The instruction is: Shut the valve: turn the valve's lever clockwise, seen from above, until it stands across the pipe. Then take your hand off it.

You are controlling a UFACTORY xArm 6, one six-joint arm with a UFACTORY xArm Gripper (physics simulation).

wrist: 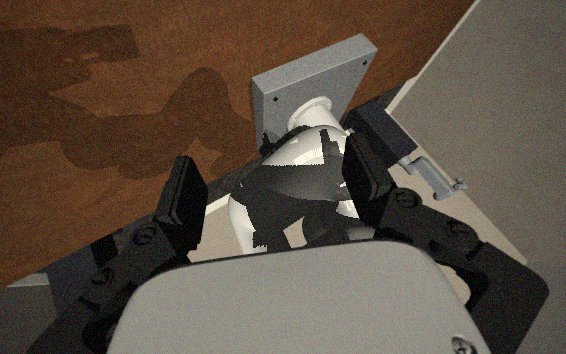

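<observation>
A valve lever cannot be made out with certainty in the wrist view. A white rounded body (305, 150) with a pipe-like neck (320, 117) joins a grey plate (312, 75) at the upper middle. Dark, jagged shadows cover much of the body, and its lower part runs behind my gripper's housing. I cannot tell whether this body belongs to the valve. My gripper (272, 163) is open, with nothing held. The white body shows between its two black fingers and beside the right one; its distance from them is unclear.
Brown wood (165, 45) fills the upper left and carries broad dark shadows. A dark block (378, 131) stands right of the white neck. A small grey bar (431, 175) with knobbed ends lies to the right, and a large grey surface (505, 125) spans the right side.
</observation>
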